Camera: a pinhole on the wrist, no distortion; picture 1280 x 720 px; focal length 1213.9 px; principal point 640.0 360.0 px. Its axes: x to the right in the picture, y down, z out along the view. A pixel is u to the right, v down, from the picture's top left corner.
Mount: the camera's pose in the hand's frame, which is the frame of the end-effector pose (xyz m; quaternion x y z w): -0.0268 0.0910 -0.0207 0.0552 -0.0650 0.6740 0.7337
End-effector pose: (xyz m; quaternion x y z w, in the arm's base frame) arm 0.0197 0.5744 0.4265 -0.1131 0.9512 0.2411 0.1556
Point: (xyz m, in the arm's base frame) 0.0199 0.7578 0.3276
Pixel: 1030 134
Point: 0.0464 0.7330 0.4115
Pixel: 1177 542
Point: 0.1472 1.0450 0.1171
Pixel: 1187 496
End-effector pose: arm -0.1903 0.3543 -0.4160 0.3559 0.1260 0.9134 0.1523
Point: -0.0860 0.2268 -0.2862
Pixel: 1232 489
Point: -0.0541 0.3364 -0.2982
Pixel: 485 340
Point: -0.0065 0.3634 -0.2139
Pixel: 589 228
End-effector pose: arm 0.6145 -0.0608 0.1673 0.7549 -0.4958 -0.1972 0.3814
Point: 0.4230 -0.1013 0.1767
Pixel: 1158 527
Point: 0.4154 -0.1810 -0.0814
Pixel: 407 221
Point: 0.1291 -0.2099 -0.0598
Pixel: 966 514
